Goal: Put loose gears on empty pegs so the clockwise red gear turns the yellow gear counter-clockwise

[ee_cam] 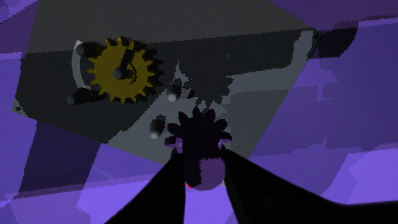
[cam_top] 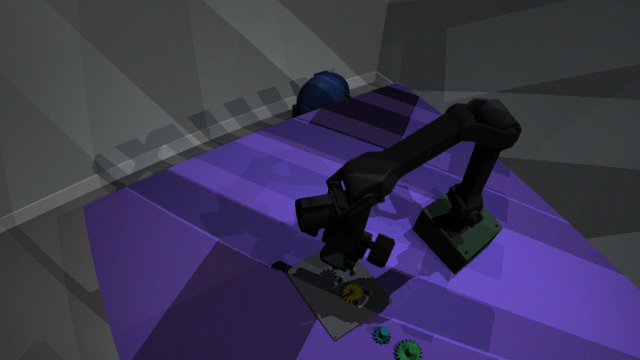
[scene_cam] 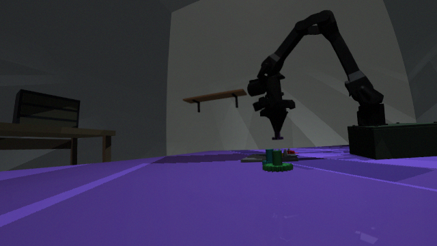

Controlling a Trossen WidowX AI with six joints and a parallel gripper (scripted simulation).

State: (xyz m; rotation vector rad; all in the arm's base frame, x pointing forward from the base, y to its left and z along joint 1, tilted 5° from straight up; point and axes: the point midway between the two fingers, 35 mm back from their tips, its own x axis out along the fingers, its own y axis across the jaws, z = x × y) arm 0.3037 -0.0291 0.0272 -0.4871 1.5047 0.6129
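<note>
My gripper tip is now 8 cm above the red gear, 3 cm to the left of it and 3 cm past it. Also, from my gripper tip: teal gear (19 cm to the left, 8 cm below, 2 cm behind); dark purple gear (1 cm below); white arrow (9 cm to the left, 8 cm below, 2 cm behind).
</note>
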